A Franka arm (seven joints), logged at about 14 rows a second.
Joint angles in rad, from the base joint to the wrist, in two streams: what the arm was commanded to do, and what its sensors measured. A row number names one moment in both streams.
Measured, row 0:
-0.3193 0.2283 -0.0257 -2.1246 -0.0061 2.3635 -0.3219
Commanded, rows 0 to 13:
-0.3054 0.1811 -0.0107 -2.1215 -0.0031 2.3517 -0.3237
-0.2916 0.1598 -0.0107 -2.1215 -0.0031 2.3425 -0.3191
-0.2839 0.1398 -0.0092 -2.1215 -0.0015 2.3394 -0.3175
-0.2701 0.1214 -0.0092 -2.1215 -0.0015 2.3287 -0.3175
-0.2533 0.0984 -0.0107 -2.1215 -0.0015 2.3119 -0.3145
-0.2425 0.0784 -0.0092 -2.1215 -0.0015 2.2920 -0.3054
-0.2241 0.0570 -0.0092 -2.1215 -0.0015 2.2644 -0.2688
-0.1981 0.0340 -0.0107 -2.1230 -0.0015 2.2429 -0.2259
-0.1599 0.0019 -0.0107 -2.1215 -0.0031 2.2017 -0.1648
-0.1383 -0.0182 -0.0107 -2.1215 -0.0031 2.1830 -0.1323
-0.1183 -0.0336 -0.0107 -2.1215 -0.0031 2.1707 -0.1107
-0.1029 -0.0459 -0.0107 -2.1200 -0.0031 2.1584 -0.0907
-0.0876 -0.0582 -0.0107 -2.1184 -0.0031 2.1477 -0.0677
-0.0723 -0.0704 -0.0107 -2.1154 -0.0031 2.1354 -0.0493
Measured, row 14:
-0.0993 -0.0265 -0.0046 -2.0995 -0.0047 2.1577 -0.0941
